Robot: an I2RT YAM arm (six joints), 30 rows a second.
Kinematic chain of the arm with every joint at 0, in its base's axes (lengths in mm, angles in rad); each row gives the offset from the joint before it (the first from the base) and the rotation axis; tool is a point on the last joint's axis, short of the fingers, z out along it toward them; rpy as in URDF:
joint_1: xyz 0 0 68 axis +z
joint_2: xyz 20 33.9 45.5 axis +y
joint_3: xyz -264 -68.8 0 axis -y
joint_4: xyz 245 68.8 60 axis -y
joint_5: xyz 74 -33.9 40.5 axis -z
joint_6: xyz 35.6 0 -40.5 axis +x
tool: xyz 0 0 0 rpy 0 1.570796 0
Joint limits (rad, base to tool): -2.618..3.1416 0..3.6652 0..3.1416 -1.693..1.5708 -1.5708..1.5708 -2.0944..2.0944
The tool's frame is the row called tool.
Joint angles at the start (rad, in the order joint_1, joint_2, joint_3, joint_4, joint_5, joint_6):
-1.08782 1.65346 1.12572 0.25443 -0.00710 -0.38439
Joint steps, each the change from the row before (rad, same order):
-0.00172 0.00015 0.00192 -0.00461 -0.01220 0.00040
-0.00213 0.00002 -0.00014 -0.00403 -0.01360 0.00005
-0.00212 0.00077 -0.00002 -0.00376 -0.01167 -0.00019
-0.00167 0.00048 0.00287 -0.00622 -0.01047 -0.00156
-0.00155 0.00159 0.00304 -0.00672 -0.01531 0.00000
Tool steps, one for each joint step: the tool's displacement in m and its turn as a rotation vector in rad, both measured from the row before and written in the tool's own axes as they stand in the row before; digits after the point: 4 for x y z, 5 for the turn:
0.0000 -0.0003 0.0000 -0.01084 -0.00133 0.00090
0.0006 -0.0001 0.0000 -0.01227 -0.00046 0.00074
0.0008 -0.0001 0.0002 -0.01063 0.00058 0.00058
-0.0001 -0.0003 0.0001 -0.00965 0.00019 -0.00090
0.0001 0.0000 0.0004 -0.01478 -0.00035 0.00077

